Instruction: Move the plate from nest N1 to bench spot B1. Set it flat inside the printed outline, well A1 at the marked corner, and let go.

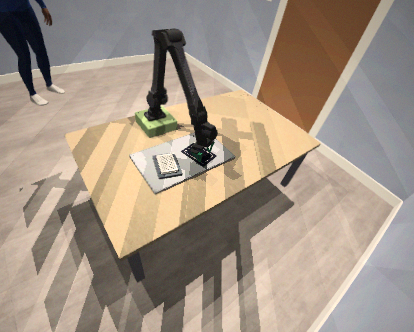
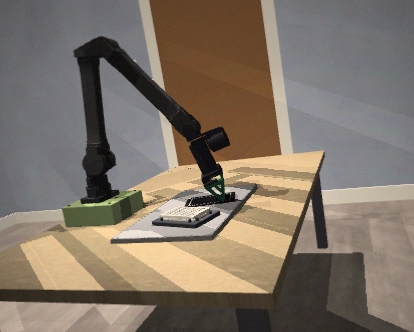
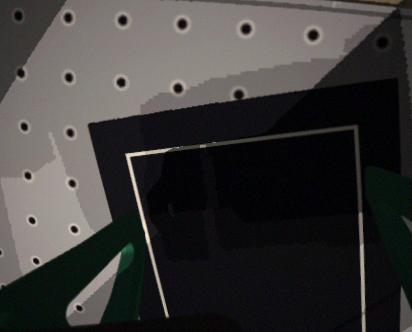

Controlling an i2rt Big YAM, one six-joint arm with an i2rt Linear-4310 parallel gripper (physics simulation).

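Frame: origin at the arm's base, x ahead, y left, z up, level; millimetres.
Seen in the pictures: gripper, fingertip midpoint: (image 1: 204,156) (image 2: 222,196) (image 3: 247,202); arm's base, link origin: (image 1: 155,115) (image 2: 100,198).
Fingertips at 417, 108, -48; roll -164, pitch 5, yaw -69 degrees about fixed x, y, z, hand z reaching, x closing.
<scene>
Pixels of each thing's top centre, then the offset from my fingertips to it, as dx, dy, dz. "pt": a spot on its surface instead. Level surfaces: height alone.
- white well plate, top centre: (image 2: 184,211) (image 1: 167,162) -38, -217, +19
- grey perforated board, top centre: (image 2: 194,207) (image 1: 184,155) -67, -94, -7
- thin white printed outline, surface spot: (image 3: 244,139) pt +24, +6, -6
- wooden table, surface height: dz -20
The white well plate (image 1: 167,163) (image 2: 186,213) lies flat in its dark nest (image 1: 155,165) (image 2: 173,224) on the left part of the grey perforated board (image 1: 144,156) (image 2: 150,228) (image 3: 139,49). The black bench spot (image 1: 188,151) (image 2: 198,201) (image 3: 254,197) with a thin white printed outline (image 3: 244,139) lies on the right part of the board, bare. My gripper (image 1: 202,153) (image 2: 219,193) (image 3: 247,202) is open and empty. Its green fingers hang low, just over the black spot, well apart from the plate.
The arm's green base block (image 1: 156,125) (image 2: 100,211) stands on the wooden table (image 1: 252,138) (image 2: 225,263) behind the board. A brown door panel (image 1: 314,56) (image 2: 215,76) stands behind the table. A person's legs (image 1: 45,66) show at the far left of the room.
</scene>
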